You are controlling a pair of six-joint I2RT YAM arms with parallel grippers.
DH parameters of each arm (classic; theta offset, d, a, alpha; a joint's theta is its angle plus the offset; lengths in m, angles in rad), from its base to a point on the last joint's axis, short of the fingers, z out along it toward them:
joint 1: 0 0.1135 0.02 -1.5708
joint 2: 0 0 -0.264 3.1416
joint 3: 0.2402 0 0.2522 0
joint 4: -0.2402 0 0.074 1.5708
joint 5: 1.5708 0 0 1.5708
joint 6: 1.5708 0.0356 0 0
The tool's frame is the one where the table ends.
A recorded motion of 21 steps. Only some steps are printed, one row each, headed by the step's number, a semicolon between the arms.
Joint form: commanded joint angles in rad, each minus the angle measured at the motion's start. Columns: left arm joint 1, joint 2, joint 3, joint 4, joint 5, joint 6; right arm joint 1, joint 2, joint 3, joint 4, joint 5, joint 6.
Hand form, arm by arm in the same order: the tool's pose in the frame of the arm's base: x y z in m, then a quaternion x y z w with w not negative. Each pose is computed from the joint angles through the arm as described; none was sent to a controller.
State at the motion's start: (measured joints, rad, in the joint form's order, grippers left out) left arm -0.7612 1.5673 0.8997 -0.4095 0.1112 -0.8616; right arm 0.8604 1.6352 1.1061 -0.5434 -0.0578 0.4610
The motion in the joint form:
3: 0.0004 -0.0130 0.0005 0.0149 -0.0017 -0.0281; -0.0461 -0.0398 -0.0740 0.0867 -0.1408 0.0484
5: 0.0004 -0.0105 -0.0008 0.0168 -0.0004 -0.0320; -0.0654 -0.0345 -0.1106 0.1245 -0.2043 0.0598
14: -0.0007 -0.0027 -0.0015 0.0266 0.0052 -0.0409; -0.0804 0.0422 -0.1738 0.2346 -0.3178 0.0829
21: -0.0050 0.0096 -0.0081 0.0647 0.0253 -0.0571; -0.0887 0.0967 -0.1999 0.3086 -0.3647 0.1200
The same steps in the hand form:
3: 0.2154 -0.2104 0.1812 -0.04803 0.96358 -0.22521 0.13598; 0.2163 0.2395 0.2045 -0.17206 0.94238 0.24156 0.15483
5: 0.2154 -0.2105 0.1803 -0.04981 0.96370 -0.22523 0.13444; 0.2174 0.2348 0.1948 -0.16541 0.94084 0.26321 0.13485
14: 0.2160 -0.2118 0.1784 -0.05279 0.96323 -0.22814 0.13172; 0.2196 0.2356 0.1609 -0.15924 0.93756 0.29671 0.08712
21: 0.2168 -0.2153 0.1752 -0.05507 0.96003 -0.24259 0.12831; 0.2224 0.2368 0.1418 -0.14275 0.93678 0.31270 0.06546

